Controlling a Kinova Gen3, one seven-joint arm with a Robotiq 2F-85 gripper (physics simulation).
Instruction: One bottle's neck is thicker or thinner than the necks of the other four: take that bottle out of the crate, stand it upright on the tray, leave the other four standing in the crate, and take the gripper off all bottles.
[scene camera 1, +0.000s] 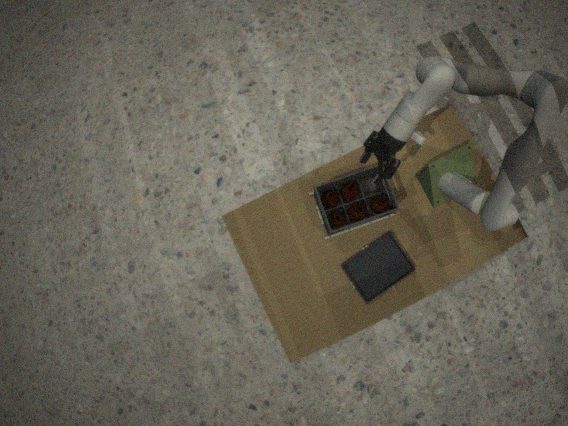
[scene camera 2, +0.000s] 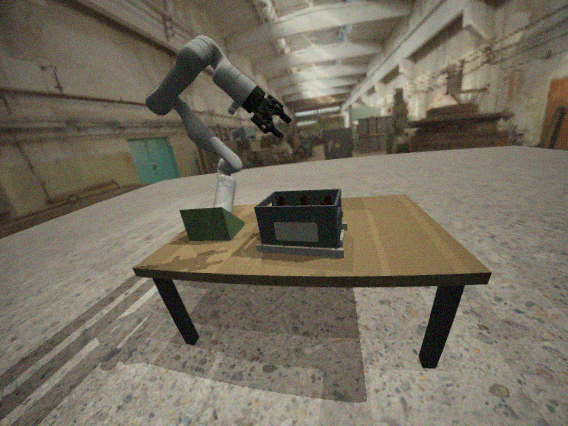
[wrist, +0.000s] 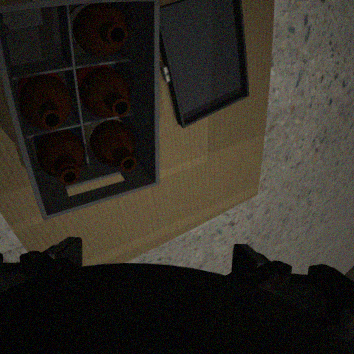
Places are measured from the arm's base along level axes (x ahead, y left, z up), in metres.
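Where they show: gripper, fingertip midpoint: (scene camera 1: 367, 173) (scene camera 2: 286, 129) (wrist: 156, 258); arm's base at its link origin: (scene camera 1: 446, 182) (scene camera 2: 222, 217).
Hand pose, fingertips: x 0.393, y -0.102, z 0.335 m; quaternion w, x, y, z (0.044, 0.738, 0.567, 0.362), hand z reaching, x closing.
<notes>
Things, the pixels of their centre, and the offset from my fingertips. "spot": a spot on its surface instead. Level surfaces: height alone.
- dark grey crate at the middle of its body: (wrist: 76, 95) (scene camera 2: 302, 219) (scene camera 1: 353, 201) dz -0.321, dx +0.010, dy +0.026 m
- bottle at the middle of its body: (wrist: 99, 29) (scene camera 1: 378, 204) dz -0.323, dx -0.079, dy +0.076 m
- middle row at a spot on its surface: (wrist: 44, 97) spot: dz -0.283, dx -0.012, dy -0.022 m
- lowest row at a spot on its surface: (wrist: 59, 150) spot: dz -0.286, dx +0.070, dy -0.022 m
- dark tray at a spot on its surface: (wrist: 205, 55) (scene camera 1: 378, 267) spot: dz -0.404, dx +0.009, dy +0.314 m
- wooden table at its surface level: dz -0.409 m
- light grey ledge at a spot on its surface: (scene camera 2: 300, 251) spot: dz -0.393, dx +0.015, dy -0.079 m
A dark grey crate (scene camera 1: 361, 222) (scene camera 2: 327, 226) (wrist: 158, 100) with six compartments stands on the table. Five brown bottles stand in it: in the wrist view, one bottle (wrist: 97, 25) at the upper right, two in the middle row (wrist: 44, 97) (wrist: 102, 90), and two in the lowest row (wrist: 59, 150) (wrist: 111, 142). The upper left compartment is empty. I cannot tell for certain which neck differs. The dark tray (scene camera 1: 378, 266) (wrist: 205, 55) lies flat and empty beside the crate's long side. My gripper (scene camera 1: 374, 170) (scene camera 2: 284, 128) (wrist: 156, 258) is open and empty, tilted, high above the crate, touching no bottle.
A green wedge-shaped block (scene camera 1: 452, 167) (scene camera 2: 206, 225) stands on the wooden table (scene camera 1: 270, 260) (scene camera 2: 400, 240) near the arm's base. A light grey ledge (scene camera 2: 300, 251) runs along the crate's foot. The crate hides the tray in the second scene view.
</notes>
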